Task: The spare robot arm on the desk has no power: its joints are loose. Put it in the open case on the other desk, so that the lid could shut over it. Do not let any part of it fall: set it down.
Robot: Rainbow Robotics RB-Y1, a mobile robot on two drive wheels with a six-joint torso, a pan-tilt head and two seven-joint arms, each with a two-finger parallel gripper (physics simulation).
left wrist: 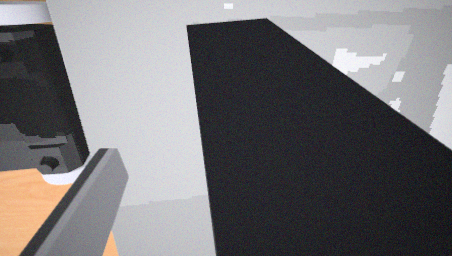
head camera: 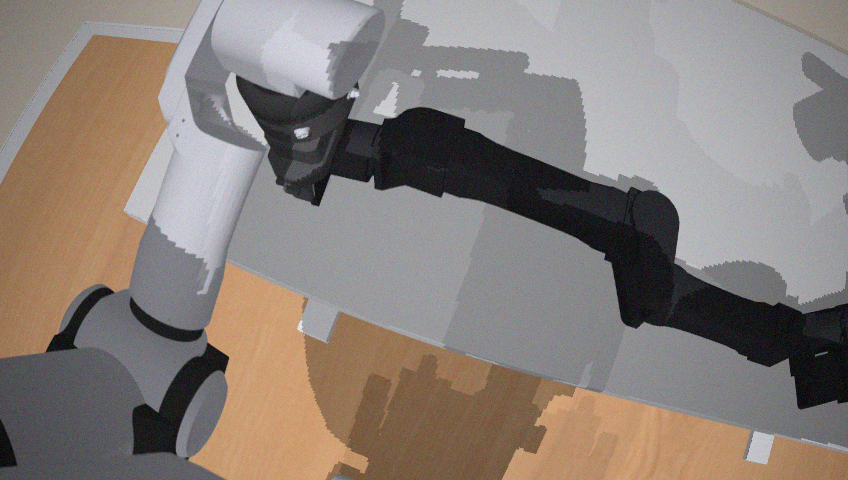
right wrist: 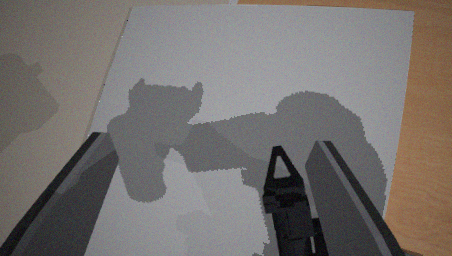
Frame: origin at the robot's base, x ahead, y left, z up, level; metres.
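Seen in the pictures: left gripper, between the fingertips: (left wrist: 232, 161) (head camera: 322, 145); right gripper, between the fingertips: (right wrist: 213, 150); robot's base, origin of its link: (left wrist: 60, 89).
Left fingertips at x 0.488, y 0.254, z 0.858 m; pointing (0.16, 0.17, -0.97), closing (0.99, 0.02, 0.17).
Pixels of each thing's top centre, then the offset from my left fingertips to it. "spot": a spot on its surface instead. Level surfaces: height alone.
- light grey desk, height of its surface: dz -0.138 m
- broad black slab, a spot on its surface: (left wrist: 300, 140) spot: dx +0.016, dy +0.027, dz +0.027 m
- black part with a triangular tip, a spot on its surface: (right wrist: 287, 200) spot: dx +0.022, dy -0.738, dz -0.069 m
- Wooden floor, height of its surface: dz -0.857 m
The black spare arm (head camera: 535, 184) stretches bent across the light grey desk (head camera: 368, 255) in the head view, its right end cut off by the frame. My left gripper (head camera: 300, 190) is open at its left end. In the left wrist view, a broad black slab (left wrist: 300, 140) covers much of the picture, and one finger of my left gripper (left wrist: 215, 150) shows left of it; the other is hidden. In the right wrist view, my right gripper (right wrist: 213, 150) is open; a black part with a triangular tip (right wrist: 287, 200) lies between its fingers, nearer the right one. The case does not show.
In the head view, my left arm (head camera: 199, 208) reaches over the desk's left end. Wooden floor (head camera: 261, 356) (right wrist: 430, 125) lies beside the desk. A dark block (left wrist: 35, 85) with a light rim stands at the left of the left wrist view. Shadows lie on the desk.
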